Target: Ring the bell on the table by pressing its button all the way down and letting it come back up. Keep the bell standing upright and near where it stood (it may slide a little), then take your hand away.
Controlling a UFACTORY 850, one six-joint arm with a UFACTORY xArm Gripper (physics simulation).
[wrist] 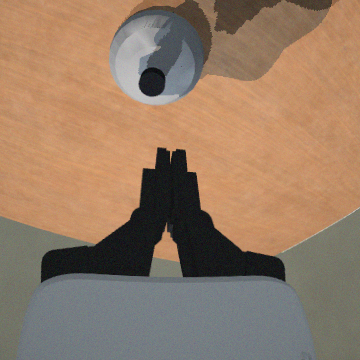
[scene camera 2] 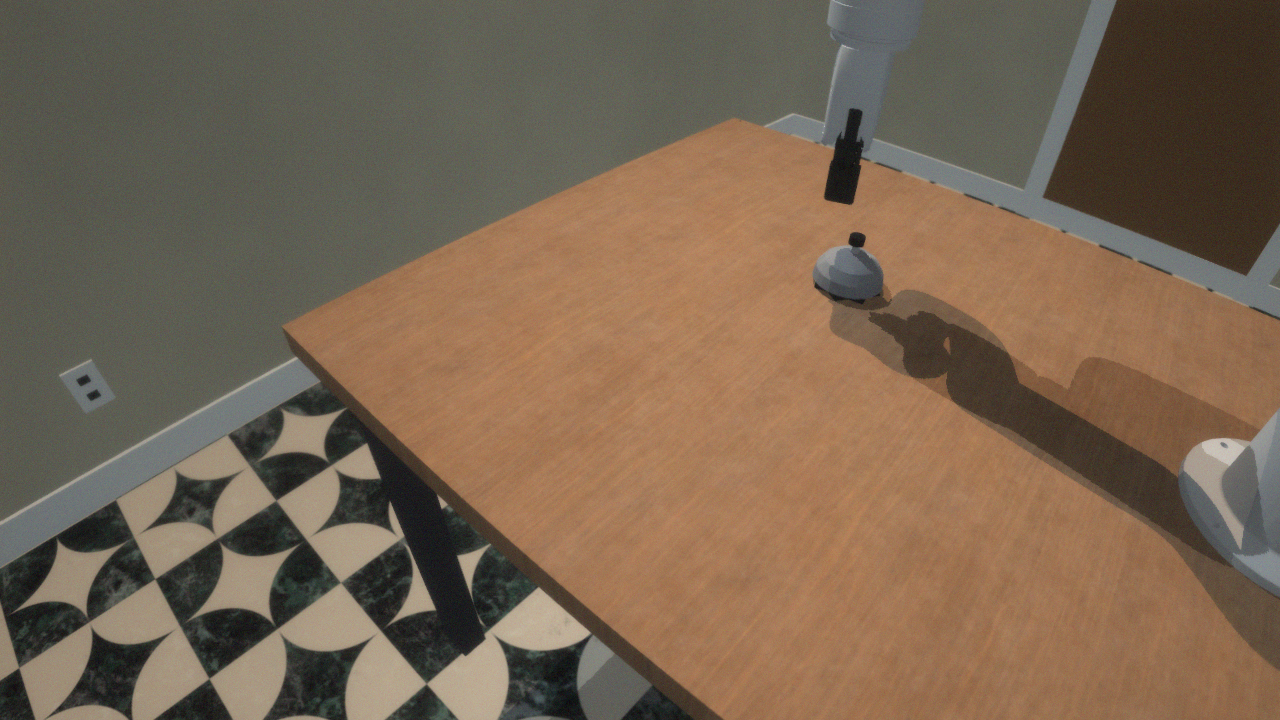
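Note:
A silver dome bell [scene camera 2: 846,274] [wrist: 172,92] stands upright on the wooden table [scene camera 2: 572,358] [wrist: 60,150]. Its black button [scene camera 2: 856,240] [wrist: 152,82] stands up from the top of the dome. My gripper [scene camera 2: 839,200] [wrist: 167,165] is shut with nothing between its fingers. In the scene view its tips are above the button and slightly to the left, with a gap between them. In the wrist view the bell is ahead of the fingertips, a little to the left, and no finger touches it.
The arm's shadow [scene camera 2: 1056,411] falls across the table beside the bell. The arm's white base [scene camera 2: 1230,501] is at the right edge of the scene view. The table's far corner and a grey wall [scene camera 2: 358,134] lie behind the bell.

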